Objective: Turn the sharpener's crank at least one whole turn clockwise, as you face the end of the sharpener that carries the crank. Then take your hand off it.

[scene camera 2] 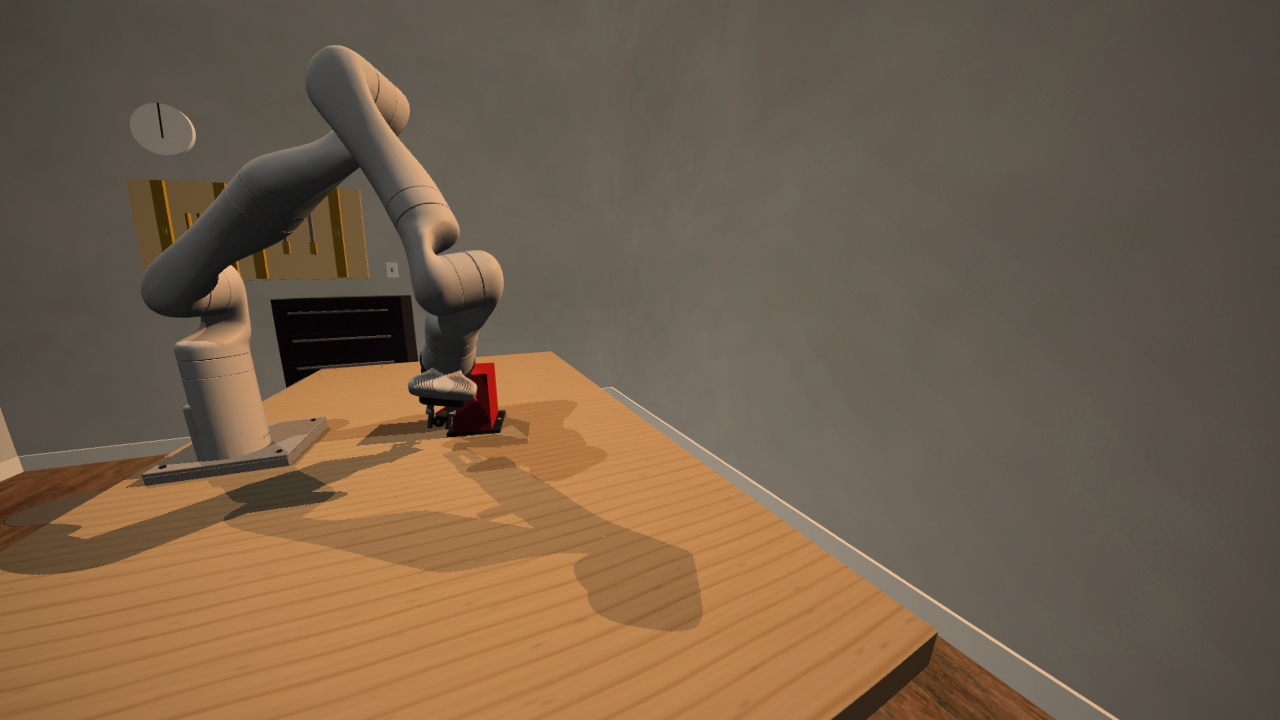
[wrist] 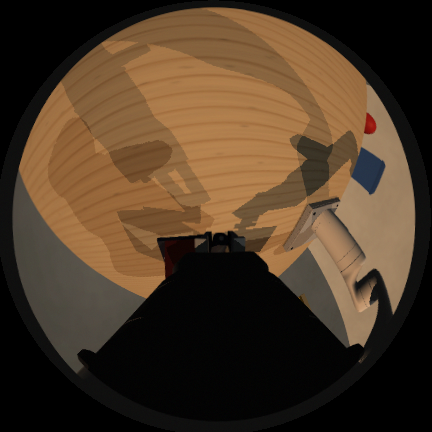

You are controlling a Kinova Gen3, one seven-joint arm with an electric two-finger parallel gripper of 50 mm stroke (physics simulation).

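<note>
The red sharpener stands upright on its dark base near the far part of the table. In the wrist view it is partly hidden by the gripper's body. My gripper points down beside the sharpener, on the side away from the right-hand wall. It is shut on the dark knob of the sharpener's crank, which shows between the two fingertips low over the table. The rest of the crank is hidden behind the fingers and the gripper's body.
The wooden table bears the arm's base plate, to the left of the sharpener in the scene view. A dark drawer cabinet stands behind the table. A blue object and a red one lie beyond the table edge.
</note>
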